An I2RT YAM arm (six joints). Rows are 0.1 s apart.
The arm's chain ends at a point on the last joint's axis. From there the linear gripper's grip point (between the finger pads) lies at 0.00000 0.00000 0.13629 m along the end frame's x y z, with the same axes.
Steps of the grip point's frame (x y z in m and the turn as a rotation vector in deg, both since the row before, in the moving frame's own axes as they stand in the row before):
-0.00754, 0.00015, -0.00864, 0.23, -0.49, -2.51
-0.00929, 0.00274, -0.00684, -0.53, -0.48, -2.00
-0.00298, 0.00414, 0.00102, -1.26, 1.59, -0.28
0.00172, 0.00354, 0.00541, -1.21, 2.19, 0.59
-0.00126, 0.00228, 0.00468, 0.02, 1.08, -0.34
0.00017, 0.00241, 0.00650, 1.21, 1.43, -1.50
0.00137, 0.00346, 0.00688, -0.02, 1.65, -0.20
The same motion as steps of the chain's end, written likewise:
-0.00636, 0.00067, -0.00863, 0.23, -0.49, -2.51
-0.00817, 0.00146, -0.00683, -0.53, -0.48, -2.00
-0.00677, 0.00115, 0.00111, -1.26, 1.59, -0.28
-0.00347, 0.00064, 0.00554, -1.21, 2.19, 0.59
-0.00383, 0.00234, 0.00470, 0.02, 1.08, -0.34
-0.00319, 0.00533, 0.00657, 1.21, 1.43, -1.50
-0.00255, 0.00342, 0.00694, -0.02, 1.65, -0.20

